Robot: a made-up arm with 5 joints.
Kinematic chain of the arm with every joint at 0, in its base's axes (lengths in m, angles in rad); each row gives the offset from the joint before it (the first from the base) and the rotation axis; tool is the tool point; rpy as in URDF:
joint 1: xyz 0 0 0.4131 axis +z
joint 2: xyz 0 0 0 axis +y
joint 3: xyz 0.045 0 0.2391 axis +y
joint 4: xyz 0.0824 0 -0.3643 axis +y
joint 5: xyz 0.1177 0 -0.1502 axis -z
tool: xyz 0 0 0 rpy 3.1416 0 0
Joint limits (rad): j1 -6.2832..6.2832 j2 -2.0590..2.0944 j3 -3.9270..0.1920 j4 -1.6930..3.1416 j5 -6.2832..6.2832
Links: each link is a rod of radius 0.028 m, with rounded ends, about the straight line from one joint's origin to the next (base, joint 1, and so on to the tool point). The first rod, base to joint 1, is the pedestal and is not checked.
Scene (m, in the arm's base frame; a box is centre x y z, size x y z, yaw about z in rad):
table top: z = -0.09
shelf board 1: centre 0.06 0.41 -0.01 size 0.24 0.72 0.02 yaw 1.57
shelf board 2: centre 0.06 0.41 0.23 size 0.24 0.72 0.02 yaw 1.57
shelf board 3: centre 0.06 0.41 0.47 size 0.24 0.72 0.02 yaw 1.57
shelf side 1: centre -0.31 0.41 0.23 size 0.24 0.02 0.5 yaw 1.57
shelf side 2: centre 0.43 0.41 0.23 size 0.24 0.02 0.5 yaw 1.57
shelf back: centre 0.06 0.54 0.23 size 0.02 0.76 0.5 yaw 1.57
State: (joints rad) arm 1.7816 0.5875 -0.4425 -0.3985 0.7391
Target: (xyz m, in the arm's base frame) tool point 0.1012 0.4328 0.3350
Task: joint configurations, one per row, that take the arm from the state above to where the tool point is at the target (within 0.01 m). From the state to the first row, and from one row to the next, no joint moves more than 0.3 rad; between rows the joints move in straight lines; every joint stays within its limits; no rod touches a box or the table.
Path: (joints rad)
1: 1.6597 0.6460 -0.3427 -0.6424 0.8152
2: 1.5378 0.7044 -0.2428 -0.8863 0.8913
3: 1.4159 0.7629 -0.1430 -1.1303 0.9674
4: 1.2407 0.4797 0.0245 -1.3849 0.8533
5: 1.0655 0.1964 0.1920 -1.6396 0.7391
6: 1.1344 0.1745 0.0440 -1.4023 0.7391
7: 1.2033 0.1525 -0.1039 -1.1650 0.7391
8: 1.2722 0.1306 -0.2519 -0.9277 0.7391
9: 1.3411 0.1086 -0.3999 -0.6903 0.7391

